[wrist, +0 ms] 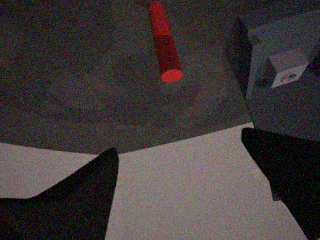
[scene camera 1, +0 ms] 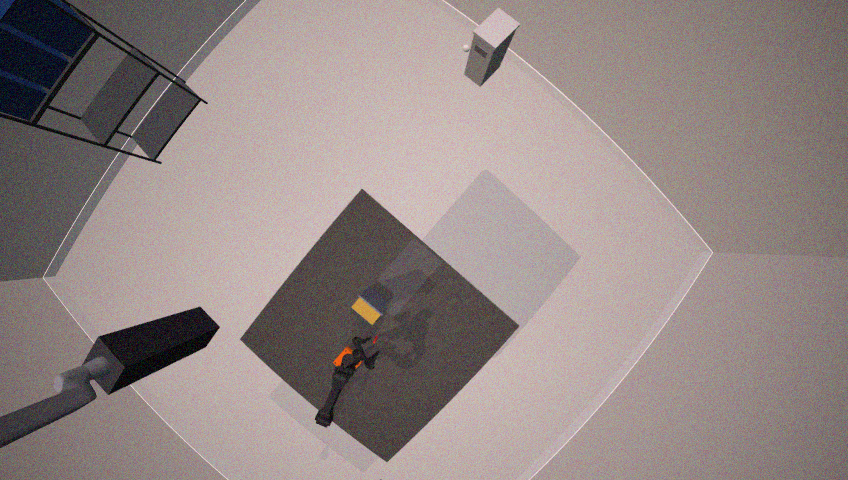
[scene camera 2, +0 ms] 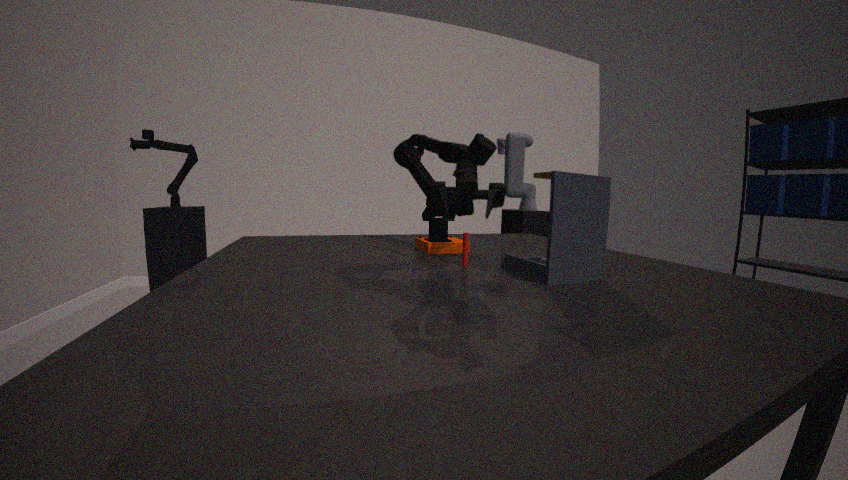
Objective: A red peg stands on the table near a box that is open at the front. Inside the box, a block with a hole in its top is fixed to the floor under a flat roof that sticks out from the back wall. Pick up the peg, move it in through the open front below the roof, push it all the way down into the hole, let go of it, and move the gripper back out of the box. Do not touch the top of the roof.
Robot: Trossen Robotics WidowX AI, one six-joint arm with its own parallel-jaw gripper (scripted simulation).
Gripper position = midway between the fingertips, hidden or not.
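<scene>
Gripper [scene camera 2: 467, 216] open, holding nothing; in the wrist view too [wrist: 181, 144]. Red peg visible [wrist: 170, 69].
</scene>
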